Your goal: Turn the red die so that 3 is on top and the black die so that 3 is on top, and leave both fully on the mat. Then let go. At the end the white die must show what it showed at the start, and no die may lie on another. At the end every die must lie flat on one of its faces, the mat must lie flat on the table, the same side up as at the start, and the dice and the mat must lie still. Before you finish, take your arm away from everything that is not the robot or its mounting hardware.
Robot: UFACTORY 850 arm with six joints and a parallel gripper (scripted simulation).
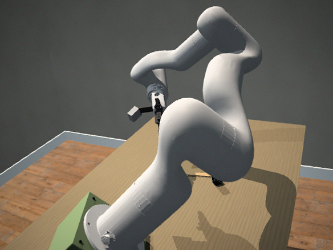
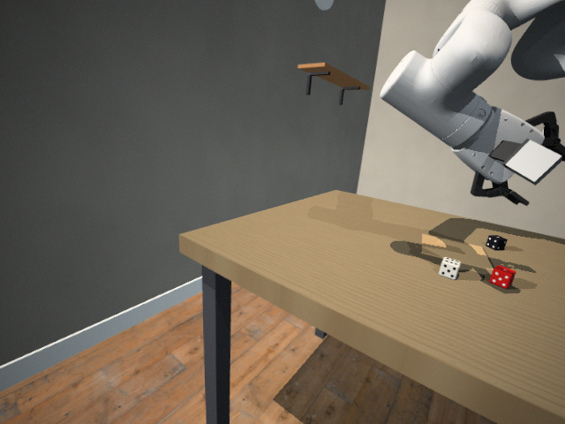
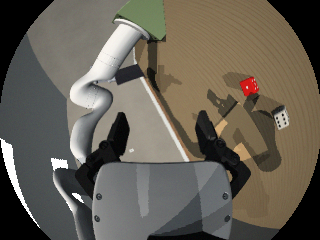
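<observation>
The black die lies 210 mm to the right of my hand, 190 mm below it and 10 mm behind it. The rest, counted from my hand: red die 190 mm below, 20 mm to the left, 10 mm ahead; tan mat 200 mm below, 100 mm to the right, 90 mm ahead; white die 190 mm below, 100 mm ahead, 50 mm to the left.
</observation>
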